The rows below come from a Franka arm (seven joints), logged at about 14 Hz.
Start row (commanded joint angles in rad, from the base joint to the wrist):
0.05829, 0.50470, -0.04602, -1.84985, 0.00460, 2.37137, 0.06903
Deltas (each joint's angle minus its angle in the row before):
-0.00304, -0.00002, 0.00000, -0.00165, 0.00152, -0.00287, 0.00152
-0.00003, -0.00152, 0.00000, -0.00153, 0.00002, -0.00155, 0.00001
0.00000, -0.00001, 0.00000, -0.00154, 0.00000, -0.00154, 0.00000
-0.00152, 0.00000, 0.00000, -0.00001, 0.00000, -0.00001, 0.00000
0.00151, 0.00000, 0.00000, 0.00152, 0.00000, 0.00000, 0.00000
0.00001, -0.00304, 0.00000, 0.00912, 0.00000, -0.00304, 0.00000
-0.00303, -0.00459, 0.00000, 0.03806, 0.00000, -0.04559, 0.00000
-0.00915, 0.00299, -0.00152, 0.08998, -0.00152, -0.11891, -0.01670
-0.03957, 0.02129, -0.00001, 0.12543, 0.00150, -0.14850, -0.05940
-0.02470, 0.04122, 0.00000, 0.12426, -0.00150, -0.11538, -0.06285
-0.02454, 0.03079, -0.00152, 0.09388, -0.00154, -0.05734, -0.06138
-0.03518, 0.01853, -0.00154, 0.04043, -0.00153, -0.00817, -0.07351
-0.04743, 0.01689, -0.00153, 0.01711, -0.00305, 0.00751, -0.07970
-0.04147, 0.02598, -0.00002, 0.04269, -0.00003, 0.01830, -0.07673
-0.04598, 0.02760, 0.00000, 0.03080, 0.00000, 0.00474, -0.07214
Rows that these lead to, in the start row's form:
0.05525, 0.50468, -0.04602, -1.85150, 0.00612, 2.36850, 0.07055
0.05522, 0.50316, -0.04602, -1.85303, 0.00614, 2.36695, 0.07056
0.05522, 0.50315, -0.04602, -1.85457, 0.00614, 2.36541, 0.07056
0.05370, 0.50315, -0.04602, -1.85458, 0.00614, 2.36540, 0.07056
0.05521, 0.50315, -0.04602, -1.85306, 0.00614, 2.36540, 0.07056
0.05522, 0.50011, -0.04602, -1.84394, 0.00614, 2.36236, 0.07056
0.05219, 0.49552, -0.04602, -1.80588, 0.00614, 2.31677, 0.07056
0.04304, 0.49851, -0.04754, -1.71590, 0.00462, 2.19786, 0.05386
0.00347, 0.51980, -0.04755, -1.59047, 0.00612, 2.04936, -0.00554
-0.02123, 0.56102, -0.04755, -1.46621, 0.00462, 1.93398, -0.06839
-0.04577, 0.59181, -0.04907, -1.37233, 0.00308, 1.87664, -0.12977
-0.08095, 0.61034, -0.05061, -1.33190, 0.00155, 1.86847, -0.20328
-0.12838, 0.62723, -0.05214, -1.31479, -0.00150, 1.87598, -0.28298
-0.16985, 0.65321, -0.05216, -1.27210, -0.00153, 1.89428, -0.35971
-0.21583, 0.68081, -0.05216, -1.24130, -0.00153, 1.89902, -0.43185

